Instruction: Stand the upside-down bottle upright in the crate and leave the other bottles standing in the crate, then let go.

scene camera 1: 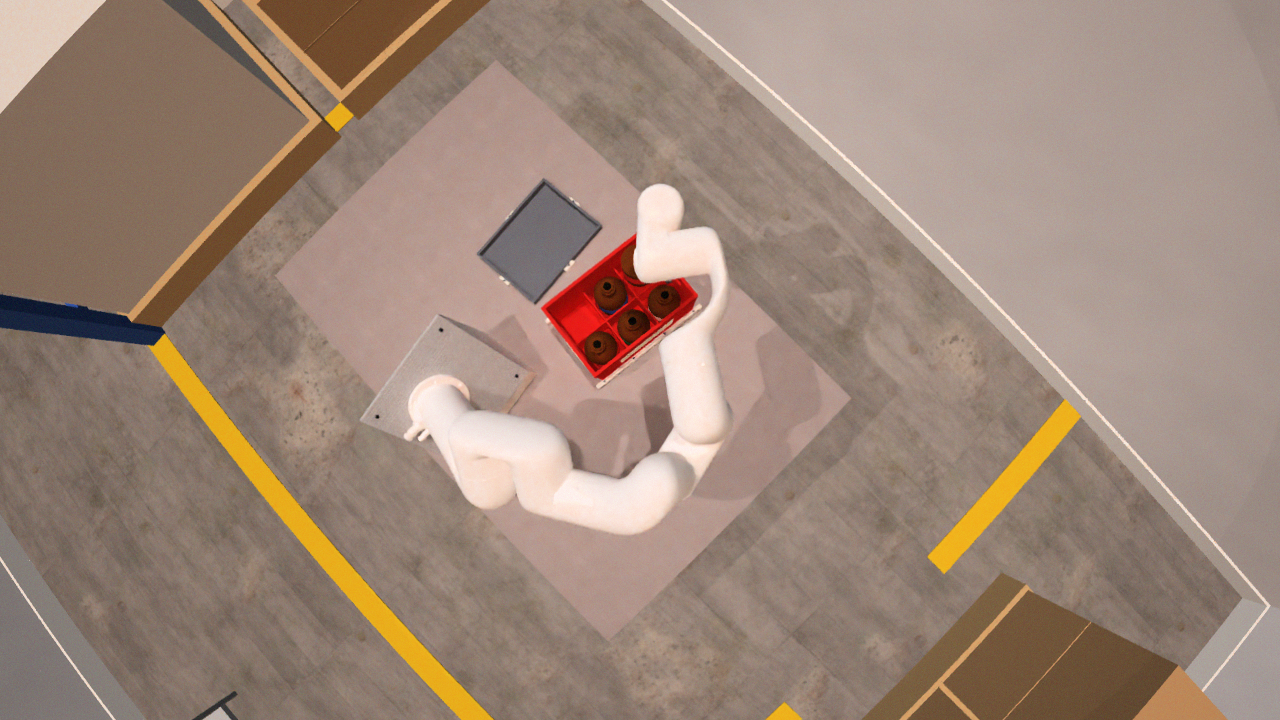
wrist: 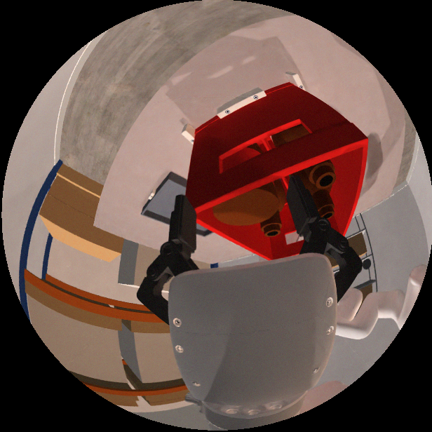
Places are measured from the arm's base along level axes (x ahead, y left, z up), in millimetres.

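Pixels of known places: arm's base, origin of the base link: (scene camera 1: 439, 401).
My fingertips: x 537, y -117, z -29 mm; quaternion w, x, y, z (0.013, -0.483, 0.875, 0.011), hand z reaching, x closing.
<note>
For each thing: its top centre in the pictures, then the offset to it from my fingertips. "spot": a spot on its surface instead. Level surfaces: height alone.
- red crate, middle of its top: (scene camera 1: 618, 301) dx -132, dy -13, dz +2 mm
- upside-down brown bottle, middle of its top: (scene camera 1: 638, 260) dx -39, dy +19, dz -10 mm
- dark grey tray, surface spot: (scene camera 1: 538, 240) spot: dx -137, dy +271, dz -168 mm
- mat, its level: dz -173 mm
The red crate (scene camera 1: 574, 313) (wrist: 325, 120) has six compartments; one, at its left corner in the scene view, is empty. The upside-down brown bottle (scene camera 1: 629, 262) (wrist: 245, 206) stands in the crate with its flat base up, partly under the arm in the scene view. Upright brown bottles (scene camera 1: 610, 293) (scene camera 1: 664, 300) (scene camera 1: 632, 323) (scene camera 1: 599, 346) (wrist: 272, 230) (wrist: 324, 175) stand in other compartments. My gripper (wrist: 239, 193) is open and empty, its fingers on either side of the upturned base in the wrist view. The arm hides the gripper in the scene view.
A dark grey tray (scene camera 1: 538, 240) (wrist: 165, 197) lies beside the crate. The arm's metal base plate (scene camera 1: 429, 353) is to the crate's lower left in the scene view. The arm (scene camera 1: 698, 385) curves around the crate's right side. Large brown boxes (scene camera 1: 179, 161) stand beyond the mat (scene camera 1: 393, 232).
</note>
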